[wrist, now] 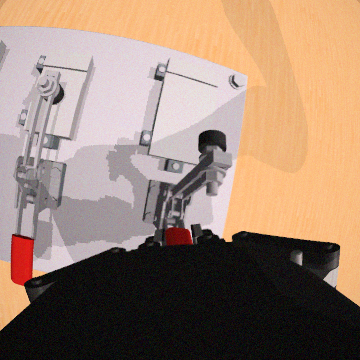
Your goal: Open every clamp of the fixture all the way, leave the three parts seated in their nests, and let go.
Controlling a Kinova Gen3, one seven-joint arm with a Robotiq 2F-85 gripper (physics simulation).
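Frame: origin at the arm's base, x down, y left, z ahead, level; centimetres.
Seen in the pictures: gripper, between the fingertips: [178, 239].
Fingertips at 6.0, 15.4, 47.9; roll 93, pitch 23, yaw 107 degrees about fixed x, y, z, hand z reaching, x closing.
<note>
Pixels of each thing's top centre, then the offset from my fingertips to it, as dx, dy, dz. "*": a spot on its surface instead. Level surfaces: height alone.
- right part, centre of its top: [187, 108] +2.9, -1.3, -10.3
- left clamp, a spot on its surface: [29, 176] * -1.4, -11.0, -1.8
- light part, centre of its top: [56, 89] +1.9, -12.2, -8.3
- fixture's pale base plate, a spot on its surface: [112, 100] * +4.5, -7.7, -9.4
- wood-coloured table, height of its surface: dx +6.0
- bolt, centre of its top: [239, 79] +3.8, +3.3, -15.8
- grey edge, a spot on its surface: [2, 50] * +3.6, -20.5, -11.4
My gripper [178, 239] is shut on the red handle [179, 237] of the right clamp, at the bottom centre of the wrist view. That clamp's arm [192, 179] is tilted up, and its black pad [212, 140] stands off the right part [187, 107], a light plate lying between small locating blocks. The left clamp [29, 176] in view is down, its black pad [59, 95] on another light part [74, 107]; its red handle [22, 260] points toward the bottom edge. The third part and its clamp cannot be made out. The gripper body hides most of the held handle.
The fixture's pale base plate [112, 100] lies on a wood-coloured table [280, 200]. A bolt [236, 81] stands at the plate's upper right corner. The left clamp's handle is close to the left side of the gripper body. A grey edge [2, 50] shows at the far left.
</note>
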